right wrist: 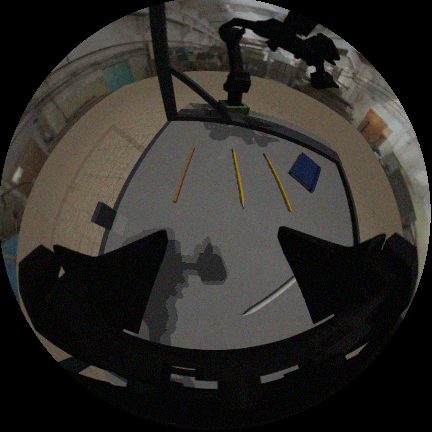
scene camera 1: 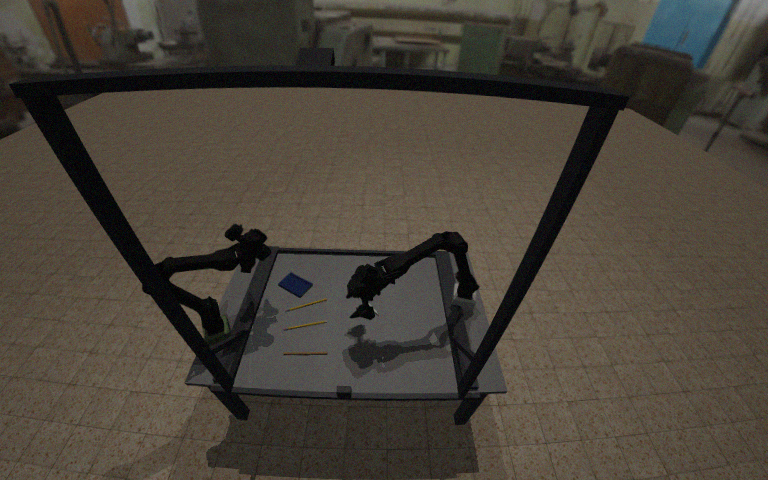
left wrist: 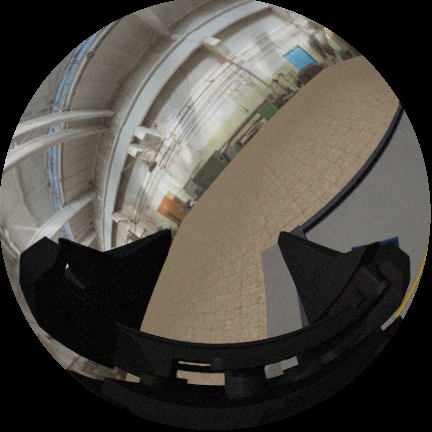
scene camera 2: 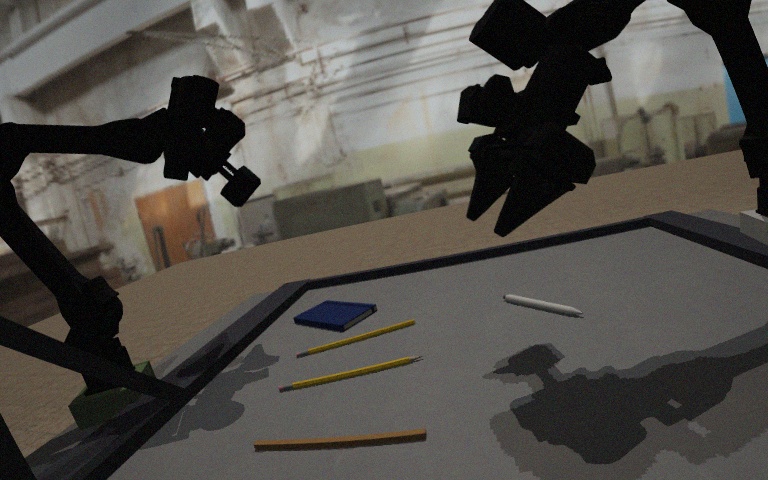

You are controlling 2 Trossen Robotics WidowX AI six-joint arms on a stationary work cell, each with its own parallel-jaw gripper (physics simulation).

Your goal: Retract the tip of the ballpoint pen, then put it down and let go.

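Seen in the pictures: left gripper, fingertip midpoint: [left wrist: 226,236] [scene camera 2: 225,166]; right gripper, fingertip midpoint: [right wrist: 223,234] [scene camera 1: 348,307] [scene camera 2: 482,226]; left arm's base, link origin: [right wrist: 233,102] [scene camera 1: 215,327]; right arm's base, link origin: [scene camera 1: 465,293].
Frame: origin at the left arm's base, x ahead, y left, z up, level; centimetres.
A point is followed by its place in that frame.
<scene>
A white ballpoint pen [scene camera 2: 542,305] @(x 62.7, y -18.0, z -3.2 cm) [right wrist: 267,297] @(x 62.8, y -18.6, z -3.2 cm) lies on the grey table; its right end tapers in scene camera 2, and its tip is too small to read for certain. In the right wrist view the right finger covers the pen's far end, and in scene camera 1 the right gripper hides most of the pen. My right gripper [scene camera 1: 351,305] @(x 50.0, y -25.0, z 12.1 cm) [scene camera 2: 485,225] @(x 50.0, y -25.0, z 12.1 cm) [right wrist: 223,234] @(x 50.0, y -25.0, z 12.1 cm) is open and empty, pointing down, well above the table near the pen. My left gripper [left wrist: 226,236] @(x 25.9, y 17.8, z 28.2 cm) is open and empty, raised over the table's left edge, far from the pen.
A blue notebook [scene camera 1: 295,284] @(x 38.0, y 9.2, z -2.8 cm) [scene camera 2: 335,315] @(x 37.9, y 7.1, z -2.8 cm) [right wrist: 305,172] @(x 39.1, y 7.4, z -2.8 cm), two yellow pencils [scene camera 2: 356,338] @(x 38.4, y -4.3, z -3.5 cm) [scene camera 2: 351,372] @(x 34.7, y -14.3, z -3.4 cm) and an orange-brown stick [scene camera 2: 339,439] @(x 30.0, y -26.5, z -3.3 cm) [right wrist: 184,175] @(x 31.3, y -26.5, z -3.5 cm) lie on the table's left part. Dark frame posts [scene camera 1: 538,249] @(x 71.6, y -70.1, z 70.1 cm) stand around the table.
</scene>
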